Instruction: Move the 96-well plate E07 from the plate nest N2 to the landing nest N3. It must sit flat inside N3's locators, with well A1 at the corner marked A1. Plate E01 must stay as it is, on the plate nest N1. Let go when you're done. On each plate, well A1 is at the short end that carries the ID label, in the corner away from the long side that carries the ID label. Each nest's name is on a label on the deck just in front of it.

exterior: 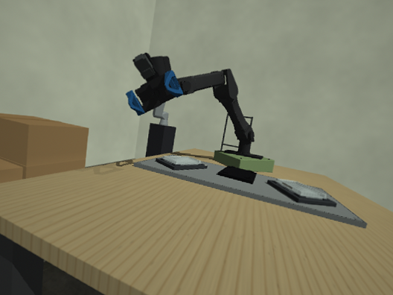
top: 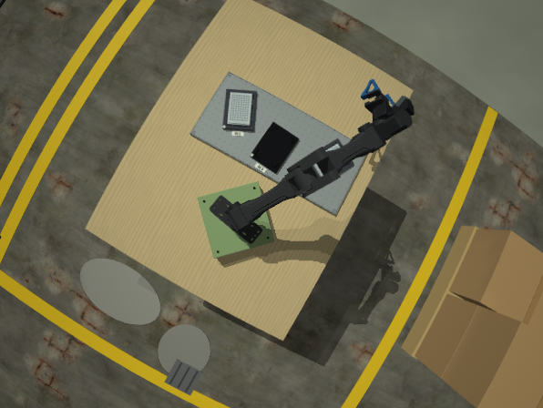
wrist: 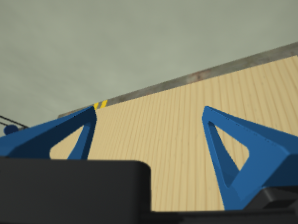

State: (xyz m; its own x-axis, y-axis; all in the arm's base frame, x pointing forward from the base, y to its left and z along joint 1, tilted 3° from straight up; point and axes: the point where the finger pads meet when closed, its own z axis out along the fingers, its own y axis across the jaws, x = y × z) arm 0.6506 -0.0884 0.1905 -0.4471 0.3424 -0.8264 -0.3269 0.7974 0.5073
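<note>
Right now the black nest N2 is 26 cm behind my hand, 20 cm below it and 4 cm to the right of it. The rest, counted from my hand: black nest N3: 35 cm behind, 20 cm below, 16 cm to the left; N2 label: 35 cm behind, 20 cm below, 1 cm to the right; N1 label: 40 cm behind, 30 cm to the left, 20 cm below.
</note>
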